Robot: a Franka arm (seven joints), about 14 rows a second.
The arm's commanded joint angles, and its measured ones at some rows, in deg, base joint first. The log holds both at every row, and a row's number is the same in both.
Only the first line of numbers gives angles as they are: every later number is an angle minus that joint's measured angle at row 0.
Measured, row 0:
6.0, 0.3, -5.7, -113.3, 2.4, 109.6, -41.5
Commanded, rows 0 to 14:
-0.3, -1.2, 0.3, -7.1, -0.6, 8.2, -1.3
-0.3, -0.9, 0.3, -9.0, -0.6, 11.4, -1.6
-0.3, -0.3, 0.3, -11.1, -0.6, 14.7, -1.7
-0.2, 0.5, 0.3, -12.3, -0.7, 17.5, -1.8
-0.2, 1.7, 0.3, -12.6, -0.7, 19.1, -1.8
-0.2, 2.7, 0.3, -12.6, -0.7, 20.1, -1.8
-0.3, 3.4, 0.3, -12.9, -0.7, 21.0, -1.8
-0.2, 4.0, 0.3, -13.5, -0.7, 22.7, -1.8
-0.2, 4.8, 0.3, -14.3, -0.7, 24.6, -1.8
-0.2, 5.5, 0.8, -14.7, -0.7, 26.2, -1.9
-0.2, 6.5, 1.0, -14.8, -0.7, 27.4, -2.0
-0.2, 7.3, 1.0, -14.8, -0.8, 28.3, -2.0
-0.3, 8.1, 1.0, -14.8, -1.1, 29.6, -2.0
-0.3, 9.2, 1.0, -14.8, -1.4, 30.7, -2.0
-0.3, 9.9, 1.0, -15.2, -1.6, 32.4, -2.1
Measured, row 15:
0.0, 8.4, 0.7, -14.7, -0.5, 29.5, -1.5
